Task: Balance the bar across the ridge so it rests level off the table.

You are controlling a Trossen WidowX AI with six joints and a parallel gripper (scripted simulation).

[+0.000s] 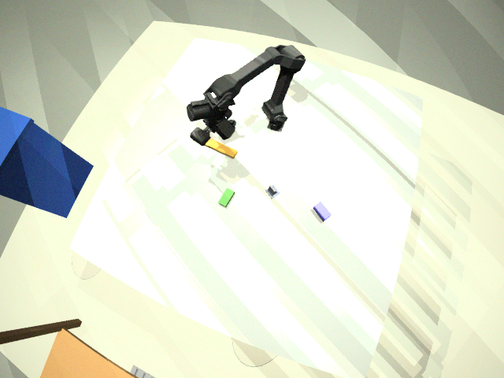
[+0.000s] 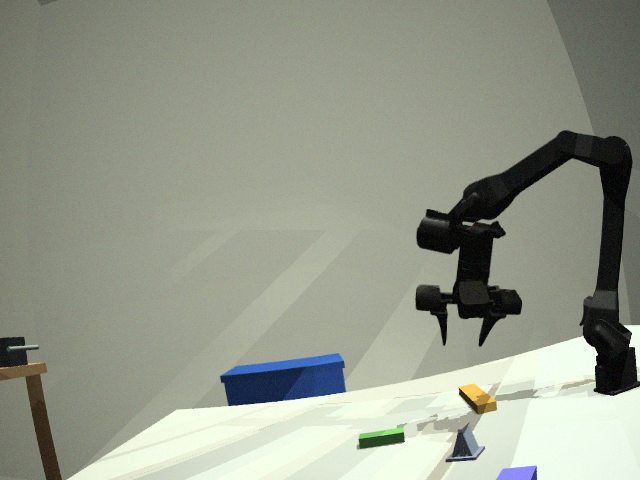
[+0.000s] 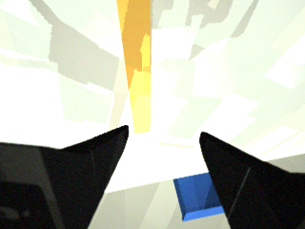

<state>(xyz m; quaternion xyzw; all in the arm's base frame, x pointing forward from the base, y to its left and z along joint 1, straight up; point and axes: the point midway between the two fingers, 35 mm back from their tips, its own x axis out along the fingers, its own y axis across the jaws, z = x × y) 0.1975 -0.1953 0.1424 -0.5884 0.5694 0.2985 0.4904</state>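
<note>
My gripper tip is 100 mm above the bar and 20 mm past it. Also, from my gripper tip: purple block (500 mm to the left, 100 mm ahead, 90 mm below); then green block (180 mm ahead, 140 mm to the left, 100 mm below).
</note>
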